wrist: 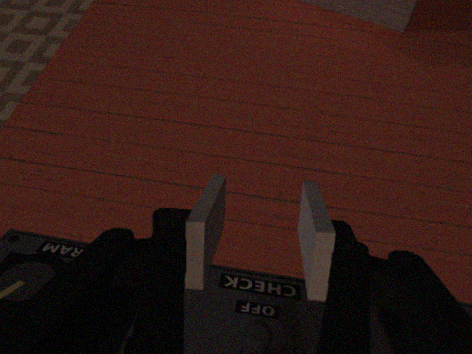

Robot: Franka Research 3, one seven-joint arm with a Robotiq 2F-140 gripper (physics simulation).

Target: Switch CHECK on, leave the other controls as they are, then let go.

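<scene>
The dark control panel (212,320) runs along the bottom of the wrist view. Its CHECK label (260,286) and the OFF label (256,309) below it appear upside down between the fingers. A faint rounded shape (257,332) shows under OFF, very dark. The CHECK lever is not clearly visible, and its position cannot be told. The ON label does not show. My gripper (262,203) is partly open with nothing between its pale finger pads, and in the view it overlaps the panel's edge around the CHECK label.
At the lower left, a round dial (27,280) with a yellow mark sits below a partly hidden label (62,249) ending in RAM. The reddish plank table top (240,115) extends beyond the panel. A grey object (372,11) shows at the top right, and patterned floor (30,45) at the upper left.
</scene>
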